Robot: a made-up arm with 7 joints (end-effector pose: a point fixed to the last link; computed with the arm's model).
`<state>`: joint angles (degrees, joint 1 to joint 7).
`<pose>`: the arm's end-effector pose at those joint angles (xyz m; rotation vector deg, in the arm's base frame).
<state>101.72 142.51 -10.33 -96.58 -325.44 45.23 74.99</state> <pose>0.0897 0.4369 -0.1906 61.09 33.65 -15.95</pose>
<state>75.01 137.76 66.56 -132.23 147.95 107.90 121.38</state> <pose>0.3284 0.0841 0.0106 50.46 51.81 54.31</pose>
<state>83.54 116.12 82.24 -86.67 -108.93 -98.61 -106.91</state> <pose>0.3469 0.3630 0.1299 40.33 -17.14 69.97</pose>
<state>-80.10 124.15 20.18 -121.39 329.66 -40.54 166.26</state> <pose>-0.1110 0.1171 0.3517 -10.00 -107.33 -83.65</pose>
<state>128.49 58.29 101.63 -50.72 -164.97 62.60 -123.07</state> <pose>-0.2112 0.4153 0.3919 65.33 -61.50 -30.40</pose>
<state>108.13 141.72 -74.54 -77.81 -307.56 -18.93 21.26</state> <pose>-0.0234 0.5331 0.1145 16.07 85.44 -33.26</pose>
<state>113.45 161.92 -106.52 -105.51 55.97 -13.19 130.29</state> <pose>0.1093 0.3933 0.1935 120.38 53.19 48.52</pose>
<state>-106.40 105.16 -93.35 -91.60 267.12 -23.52 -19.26</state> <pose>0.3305 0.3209 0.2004 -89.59 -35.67 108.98</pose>
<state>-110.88 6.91 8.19 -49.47 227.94 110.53 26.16</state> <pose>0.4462 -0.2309 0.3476 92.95 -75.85 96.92</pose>
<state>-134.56 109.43 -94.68 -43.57 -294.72 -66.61 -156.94</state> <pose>0.1585 0.5038 0.3249 -158.03 -37.27 -15.27</pose>
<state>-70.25 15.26 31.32 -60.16 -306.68 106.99 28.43</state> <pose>0.5833 0.0754 0.0514 -60.94 -12.04 7.67</pose>
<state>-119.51 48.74 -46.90 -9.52 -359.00 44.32 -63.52</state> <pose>0.4860 0.1476 0.3916 100.21 -24.24 -40.44</pose>
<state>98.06 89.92 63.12 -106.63 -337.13 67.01 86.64</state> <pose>0.1219 0.4304 -0.0097 64.37 -38.84 49.39</pose>
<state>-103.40 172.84 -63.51 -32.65 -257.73 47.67 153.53</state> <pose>-0.4841 0.3956 0.0982 75.38 46.08 -52.60</pose>
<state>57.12 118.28 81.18 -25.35 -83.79 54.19 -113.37</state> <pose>0.1899 0.5308 0.2993 29.58 168.74 -15.22</pose>
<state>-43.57 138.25 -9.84 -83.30 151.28 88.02 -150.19</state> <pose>0.1040 0.2736 0.4411 48.45 -35.93 -147.93</pose>
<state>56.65 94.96 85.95 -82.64 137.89 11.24 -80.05</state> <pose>0.1582 0.4440 0.2454 49.99 -104.66 -24.46</pose>
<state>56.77 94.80 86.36 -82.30 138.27 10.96 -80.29</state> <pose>0.1555 0.4456 0.2464 50.40 -105.12 -23.66</pose>
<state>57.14 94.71 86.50 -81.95 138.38 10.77 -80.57</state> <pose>0.1543 0.4476 0.2458 50.93 -104.87 -23.20</pose>
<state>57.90 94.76 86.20 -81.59 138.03 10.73 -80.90</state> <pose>0.1557 0.4501 0.2428 51.64 -103.46 -23.33</pose>
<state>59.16 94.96 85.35 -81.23 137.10 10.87 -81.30</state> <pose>0.1600 0.4531 0.2366 52.56 -100.58 -24.22</pose>
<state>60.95 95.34 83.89 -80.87 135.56 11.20 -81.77</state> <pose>0.1673 0.4569 0.2266 53.60 -96.13 -25.94</pose>
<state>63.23 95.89 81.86 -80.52 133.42 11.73 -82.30</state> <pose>0.1766 0.4614 0.2125 54.60 -90.17 -28.49</pose>
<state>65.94 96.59 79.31 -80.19 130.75 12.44 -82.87</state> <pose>0.1867 0.4666 0.1943 55.37 -82.86 -31.78</pose>
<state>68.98 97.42 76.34 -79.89 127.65 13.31 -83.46</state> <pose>0.1962 0.4723 0.1722 55.71 -74.48 -35.69</pose>
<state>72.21 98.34 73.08 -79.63 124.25 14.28 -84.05</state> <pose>0.2038 0.4784 0.1473 55.52 -65.42 -40.01</pose>
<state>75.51 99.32 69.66 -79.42 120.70 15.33 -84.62</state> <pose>0.2087 0.4844 0.1206 54.70 -56.03 -44.53</pose>
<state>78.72 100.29 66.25 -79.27 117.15 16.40 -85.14</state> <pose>0.2101 0.4902 0.0937 53.32 -46.80 -48.99</pose>
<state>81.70 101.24 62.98 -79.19 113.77 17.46 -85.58</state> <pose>0.2087 0.4953 0.0681 51.45 -38.12 -53.20</pose>
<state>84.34 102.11 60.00 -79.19 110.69 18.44 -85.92</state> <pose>0.2051 0.4994 0.0452 49.33 -30.38 -56.97</pose>
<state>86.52 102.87 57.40 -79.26 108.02 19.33 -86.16</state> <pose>0.2004 0.5024 0.0259 47.16 -23.82 -60.16</pose>
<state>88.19 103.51 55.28 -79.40 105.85 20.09 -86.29</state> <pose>0.1959 0.5043 0.0106 45.15 -18.65 -62.73</pose>
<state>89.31 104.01 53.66 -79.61 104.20 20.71 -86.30</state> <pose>0.1924 0.5051 -0.0006 43.48 -14.92 -64.64</pose>
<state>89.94 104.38 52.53 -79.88 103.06 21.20 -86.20</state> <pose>0.1904 0.5049 -0.0081 42.19 -12.54 -65.95</pose>
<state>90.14 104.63 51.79 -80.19 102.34 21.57 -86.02</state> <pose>0.1900 0.5040 -0.0127 41.28 -11.26 -66.77</pose>
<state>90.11 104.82 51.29 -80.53 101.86 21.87 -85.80</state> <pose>0.1905 0.5027 -0.0155 40.61 -10.62 -67.33</pose>
